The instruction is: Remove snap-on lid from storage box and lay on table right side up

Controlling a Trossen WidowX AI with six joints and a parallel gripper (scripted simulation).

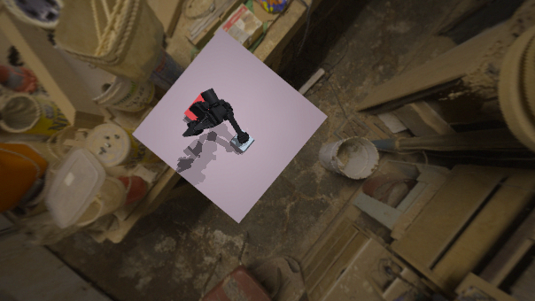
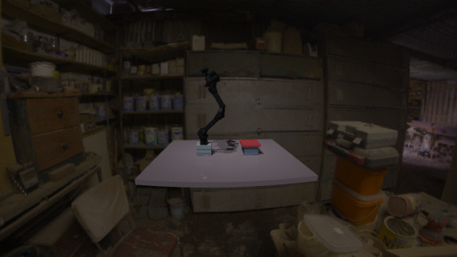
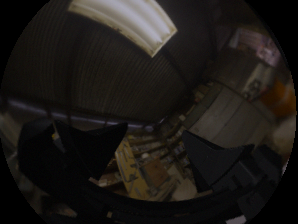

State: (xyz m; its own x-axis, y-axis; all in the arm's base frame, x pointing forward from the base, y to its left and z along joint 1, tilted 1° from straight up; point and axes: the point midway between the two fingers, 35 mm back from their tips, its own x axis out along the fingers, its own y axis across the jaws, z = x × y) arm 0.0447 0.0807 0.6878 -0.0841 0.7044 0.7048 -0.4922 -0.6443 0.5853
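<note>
Right now my gripper tip is 72 cm above the red lid, 41 cm short of it and 5 cm to the left of it. Also, from my gripper tip: blue storage box (76 cm below, 41 cm ahead, 5 cm to the right).
</note>
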